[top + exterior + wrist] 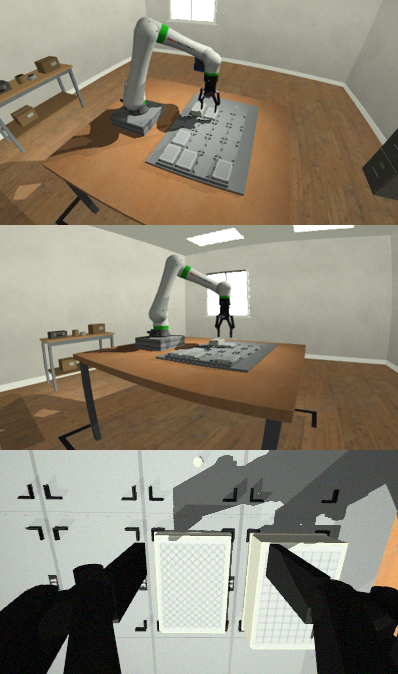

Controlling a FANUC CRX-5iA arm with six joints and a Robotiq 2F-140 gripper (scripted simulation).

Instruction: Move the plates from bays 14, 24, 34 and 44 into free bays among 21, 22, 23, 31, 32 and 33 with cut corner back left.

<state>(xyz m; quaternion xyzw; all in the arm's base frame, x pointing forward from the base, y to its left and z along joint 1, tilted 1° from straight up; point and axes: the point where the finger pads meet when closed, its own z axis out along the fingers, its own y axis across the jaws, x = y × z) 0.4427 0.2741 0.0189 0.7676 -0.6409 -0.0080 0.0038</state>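
The sealed 96-well plate is 4 cm behind my hand, 29 cm to the right of it and 9 cm below it. Also, from my hand: bay label 43: 23 cm ahead, 24 cm to the right, 10 cm below; sealed deep-well block: 10 cm behind, 4 cm to the left, 8 cm below.
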